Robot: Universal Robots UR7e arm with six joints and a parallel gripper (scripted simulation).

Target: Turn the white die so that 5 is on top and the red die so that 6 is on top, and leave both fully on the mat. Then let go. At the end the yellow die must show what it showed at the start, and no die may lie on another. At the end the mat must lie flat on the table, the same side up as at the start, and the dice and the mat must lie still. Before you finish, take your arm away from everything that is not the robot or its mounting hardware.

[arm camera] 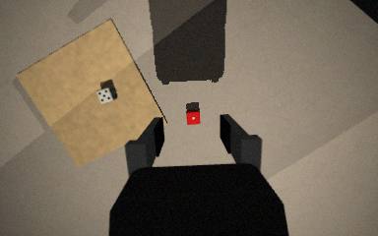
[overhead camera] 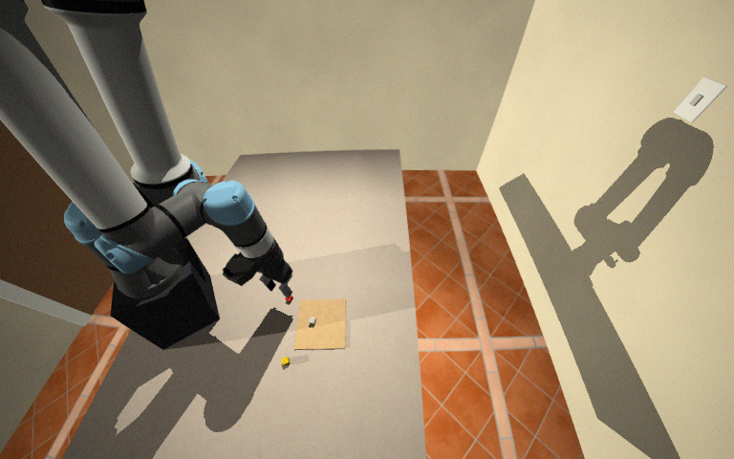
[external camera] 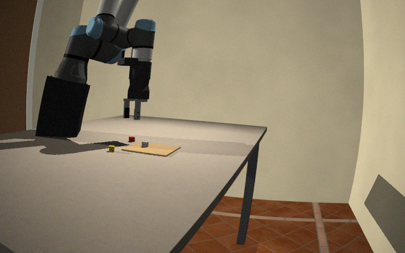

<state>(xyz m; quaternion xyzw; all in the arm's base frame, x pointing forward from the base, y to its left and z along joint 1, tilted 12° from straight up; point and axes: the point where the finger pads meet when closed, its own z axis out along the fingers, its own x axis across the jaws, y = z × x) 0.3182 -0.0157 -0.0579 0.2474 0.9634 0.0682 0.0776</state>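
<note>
My hand is 9 cm above the red die and 1 cm to the right of it. From my hand the other things lie so: white die (8 cm below, 8 cm ahead, 7 cm to the right); then yellow die (17 cm to the right, 9 cm below); then tan mat (10 cm ahead, 9 cm below, 8 cm to the right).
</note>
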